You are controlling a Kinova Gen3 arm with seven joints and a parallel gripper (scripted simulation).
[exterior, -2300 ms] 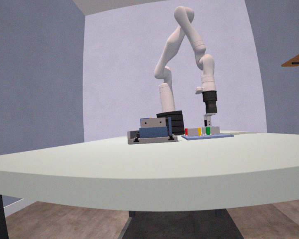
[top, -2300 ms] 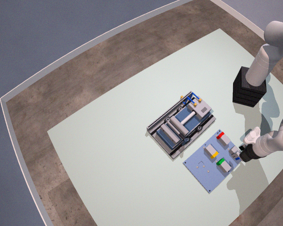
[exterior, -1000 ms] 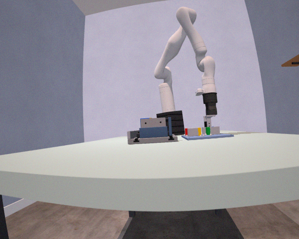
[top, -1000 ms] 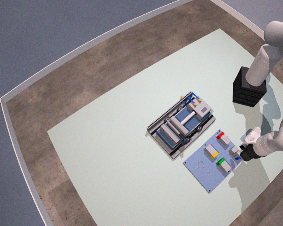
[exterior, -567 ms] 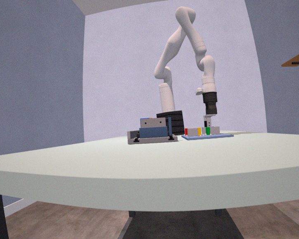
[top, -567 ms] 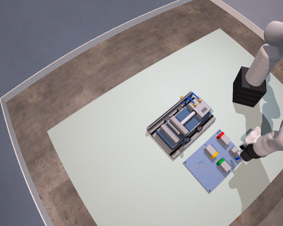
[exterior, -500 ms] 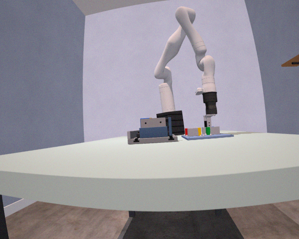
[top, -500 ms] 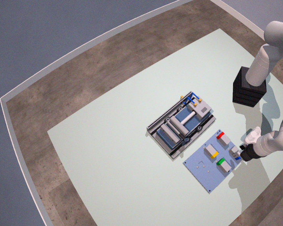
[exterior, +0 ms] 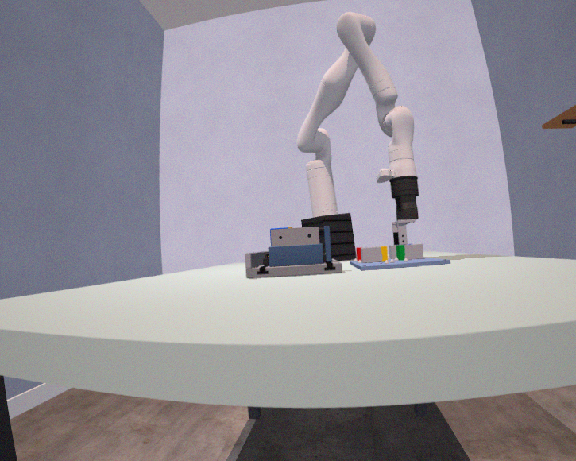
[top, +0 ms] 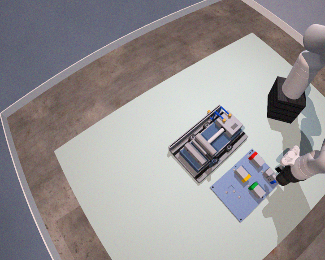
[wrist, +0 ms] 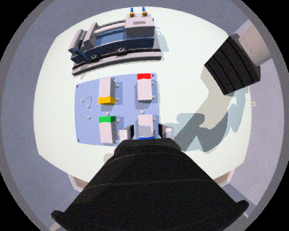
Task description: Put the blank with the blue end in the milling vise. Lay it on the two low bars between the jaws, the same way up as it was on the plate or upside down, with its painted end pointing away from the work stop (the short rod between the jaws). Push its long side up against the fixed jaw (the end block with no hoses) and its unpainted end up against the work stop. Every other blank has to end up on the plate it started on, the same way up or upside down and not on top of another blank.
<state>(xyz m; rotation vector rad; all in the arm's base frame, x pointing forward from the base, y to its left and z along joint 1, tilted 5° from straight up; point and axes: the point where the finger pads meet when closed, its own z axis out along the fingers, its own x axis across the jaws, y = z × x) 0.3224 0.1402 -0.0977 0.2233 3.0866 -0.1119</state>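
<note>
Right now my hand is 4 cm above the blank with blue end. From my hand the other things lie so: blue plate: 9 cm ahead, 6 cm to the right, 6 cm below; then green-ended blank: 9 cm ahead, 1 cm to the right, 4 cm below; then red-ended blank: 1 cm behind, 9 cm to the right, 4 cm below.
</note>
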